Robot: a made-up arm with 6 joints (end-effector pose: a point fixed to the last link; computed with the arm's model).
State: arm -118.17 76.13 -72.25 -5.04 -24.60 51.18
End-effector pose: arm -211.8 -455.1 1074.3 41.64 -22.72 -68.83
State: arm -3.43 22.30 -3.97 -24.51 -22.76 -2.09
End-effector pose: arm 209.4 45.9 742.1 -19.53 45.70 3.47
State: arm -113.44 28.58 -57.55 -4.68 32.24 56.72
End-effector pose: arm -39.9 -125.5 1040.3 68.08 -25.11 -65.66
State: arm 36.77 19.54 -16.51 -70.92 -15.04 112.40
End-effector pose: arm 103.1 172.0 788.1 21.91 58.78 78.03
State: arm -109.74 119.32 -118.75 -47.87 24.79 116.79
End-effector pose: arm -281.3 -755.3 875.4 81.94 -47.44 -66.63
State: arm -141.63 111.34 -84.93 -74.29 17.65 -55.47
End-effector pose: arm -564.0 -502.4 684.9 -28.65 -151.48 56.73
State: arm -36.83 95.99 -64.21 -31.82 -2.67 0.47
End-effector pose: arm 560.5 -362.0 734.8 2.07 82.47 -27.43
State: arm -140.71 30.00 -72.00 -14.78 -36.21 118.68
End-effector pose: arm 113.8 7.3 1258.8 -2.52 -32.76 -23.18
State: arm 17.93 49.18 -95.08 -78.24 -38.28 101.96
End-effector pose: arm -7.4 148.8 1311.8 -16.15 1.77 72.06
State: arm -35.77 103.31 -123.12 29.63 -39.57 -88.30
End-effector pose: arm 413.0 -341.8 1264.4 -18.23 11.81 -85.31
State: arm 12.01 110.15 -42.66 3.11 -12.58 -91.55
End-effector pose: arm 561.2 153.0 424.1 -98.09 80.42 9.76
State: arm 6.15 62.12 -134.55 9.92 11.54 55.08
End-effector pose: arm -55.3 -4.3 1451.1 32.72 -12.24 75.16
